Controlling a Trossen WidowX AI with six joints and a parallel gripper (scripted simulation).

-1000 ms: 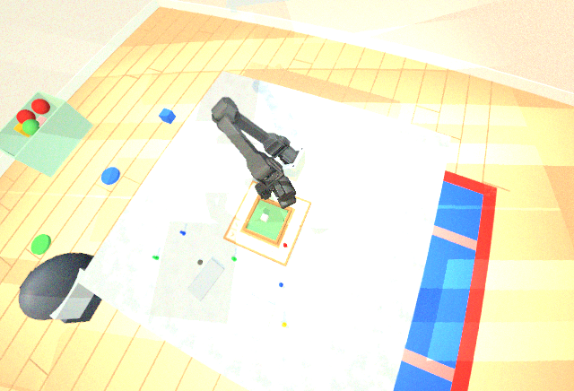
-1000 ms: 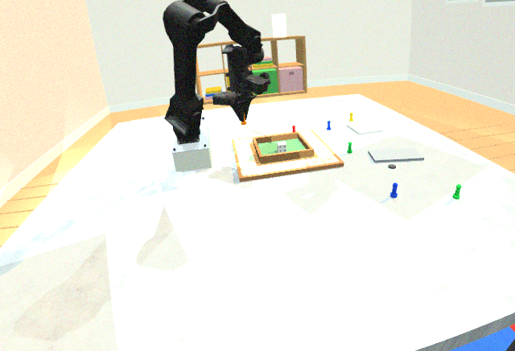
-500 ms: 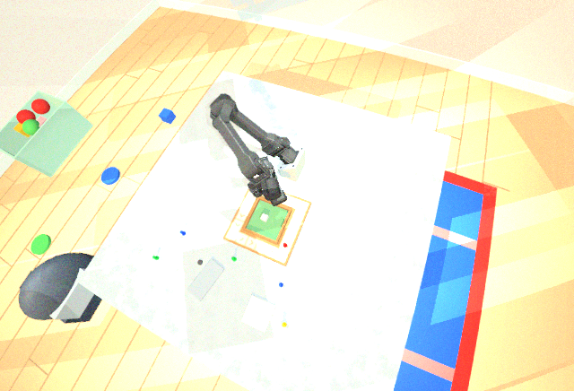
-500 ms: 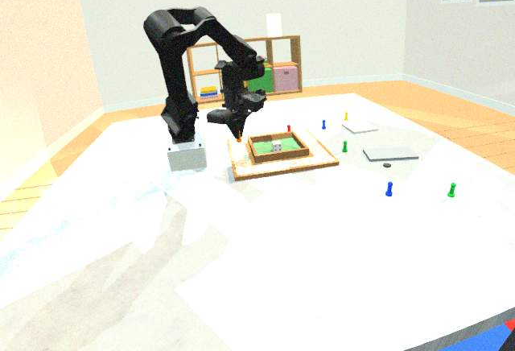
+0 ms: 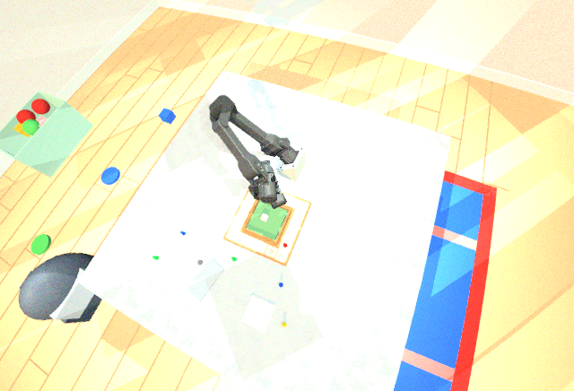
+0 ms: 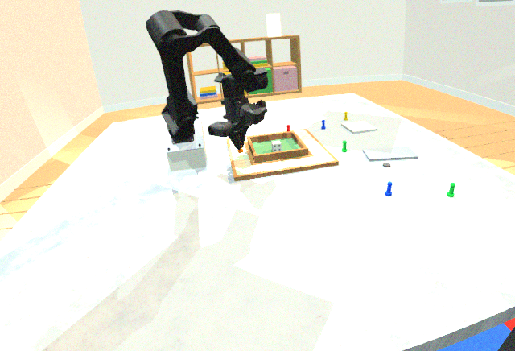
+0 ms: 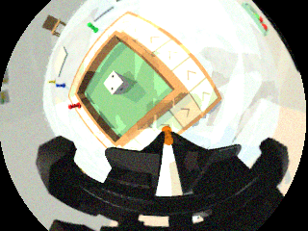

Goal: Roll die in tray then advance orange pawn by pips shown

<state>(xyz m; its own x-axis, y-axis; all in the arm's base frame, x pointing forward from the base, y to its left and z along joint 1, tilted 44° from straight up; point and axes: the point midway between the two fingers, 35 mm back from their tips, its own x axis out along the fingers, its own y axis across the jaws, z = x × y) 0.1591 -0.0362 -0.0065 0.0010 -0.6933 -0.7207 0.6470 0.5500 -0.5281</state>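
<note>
The orange pawn is 1 cm above my gripper tip. Round my gripper tip: white die: 11 cm ahead, 1 cm to the left, 1 cm below; then green-floored tray: 11 cm ahead, 2 cm to the left, 3 cm below; then red pawn: 18 cm ahead, 14 cm to the left, 1 cm below.
</note>
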